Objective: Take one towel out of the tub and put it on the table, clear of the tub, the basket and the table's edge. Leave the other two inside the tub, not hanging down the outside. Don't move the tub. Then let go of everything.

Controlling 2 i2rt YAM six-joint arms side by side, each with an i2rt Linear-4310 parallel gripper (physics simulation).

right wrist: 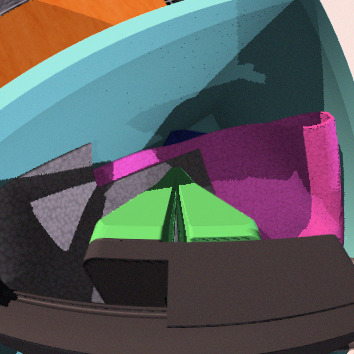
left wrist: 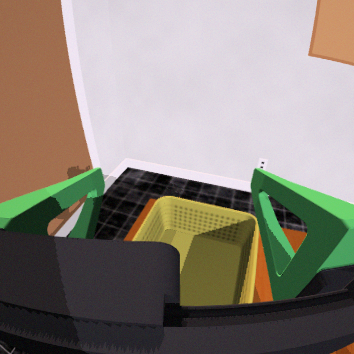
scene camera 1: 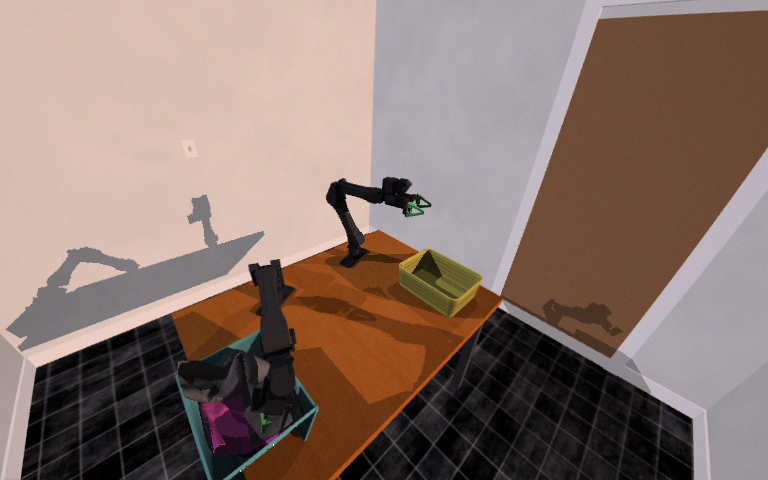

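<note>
The teal tub (scene camera 1: 308,421) (right wrist: 150,65) is at the lower left of the scene view. Inside it are a magenta towel (scene camera 1: 232,424) (right wrist: 260,200), a grey towel (scene camera 1: 284,423) (right wrist: 135,192) and a brown-grey towel (scene camera 1: 198,390), which is bunched high at the tub's left side. My right gripper (scene camera 1: 264,421) (right wrist: 175,175) is down inside the tub, shut, with its tips against the grey towel beside the magenta one; no cloth shows clearly held between them. The arm hides part of the towels. My left gripper (scene camera 1: 427,208) (left wrist: 177,175) is open and empty, high above the table (scene camera 1: 339,345).
The yellow basket (scene camera 1: 441,300) (left wrist: 205,217) stands empty near the table's far right corner, below my left gripper. A small dark blue patch (right wrist: 184,136) shows in the tub behind the magenta towel. The table's front edge runs diagonally from the basket's side towards the tub.
</note>
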